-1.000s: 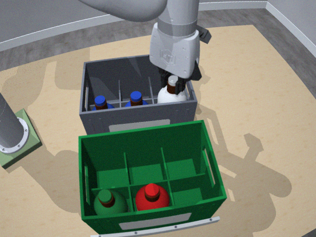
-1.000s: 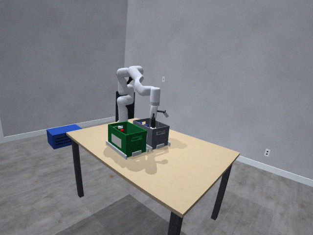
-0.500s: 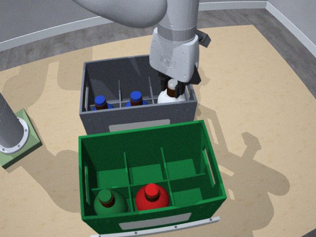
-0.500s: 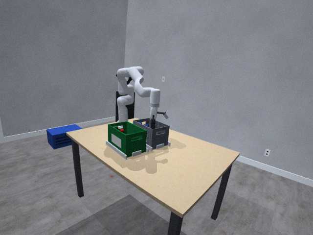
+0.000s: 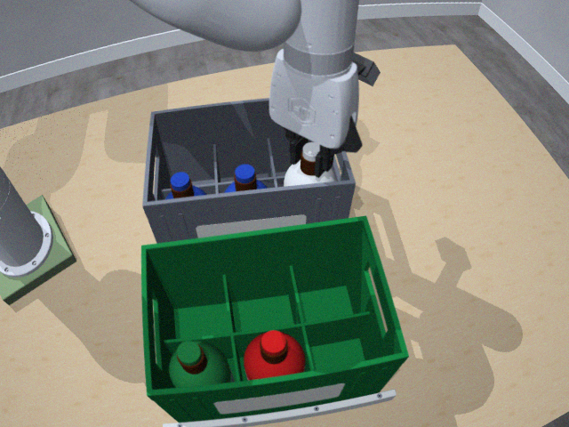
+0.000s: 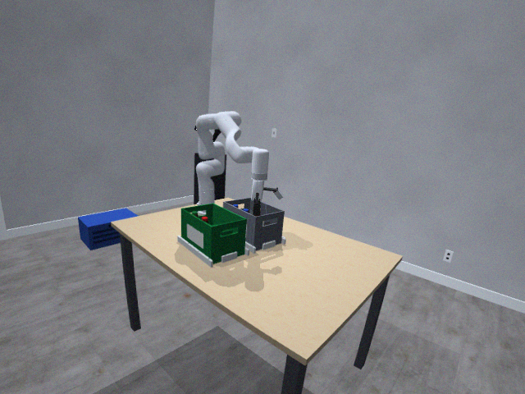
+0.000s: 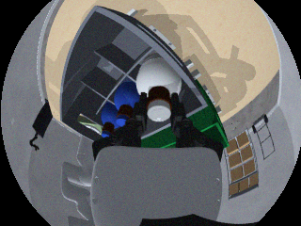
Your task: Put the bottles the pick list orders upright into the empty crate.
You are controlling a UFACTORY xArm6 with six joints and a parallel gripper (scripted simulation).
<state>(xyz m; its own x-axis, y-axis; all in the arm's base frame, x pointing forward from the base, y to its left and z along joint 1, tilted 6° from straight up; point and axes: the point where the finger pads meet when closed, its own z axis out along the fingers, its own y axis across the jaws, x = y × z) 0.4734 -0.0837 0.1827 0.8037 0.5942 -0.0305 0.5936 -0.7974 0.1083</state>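
Right now the white-label bottle is 7 cm below my hand. Also, from my hand: red-label bottle 22 cm to the right, 12 cm behind, 10 cm below; green crate 18 cm to the right, 12 cm behind, 10 cm below; grey crate 10 cm below, 8 cm behind, 6 cm to the left.
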